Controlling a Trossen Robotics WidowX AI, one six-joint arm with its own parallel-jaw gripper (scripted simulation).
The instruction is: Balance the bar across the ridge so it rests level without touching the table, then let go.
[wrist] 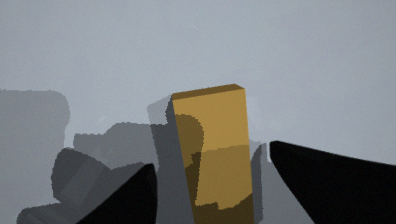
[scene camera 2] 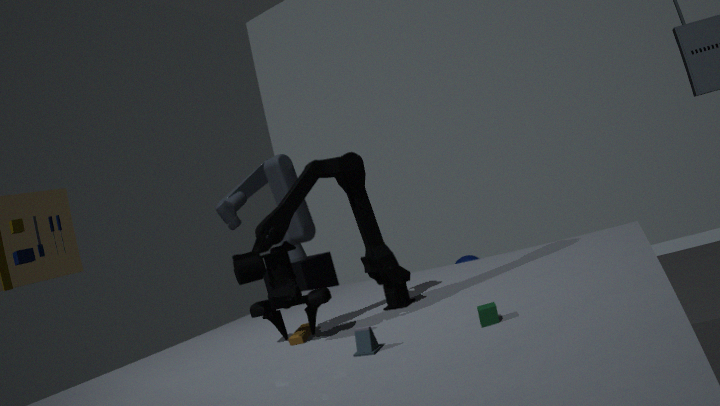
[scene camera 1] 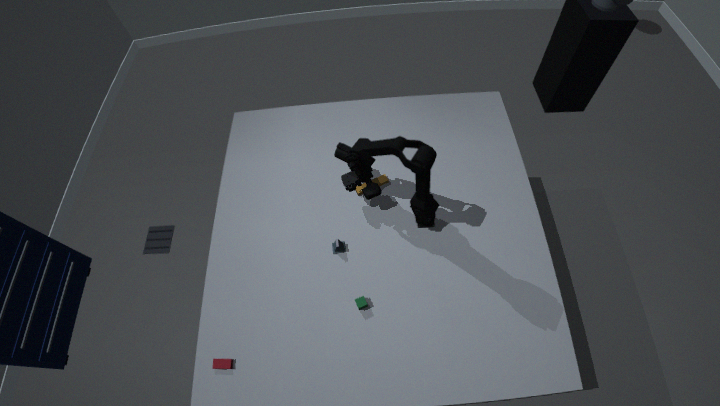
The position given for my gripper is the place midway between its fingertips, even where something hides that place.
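Observation:
Scene camera 2: my gripper (scene camera 2: pixel 300 337), open and holding nothing. In the wrist view, my gripper (wrist: pixel 213 160) is visible. Scene camera 1 shows my gripper (scene camera 1: pixel 365 188) too.

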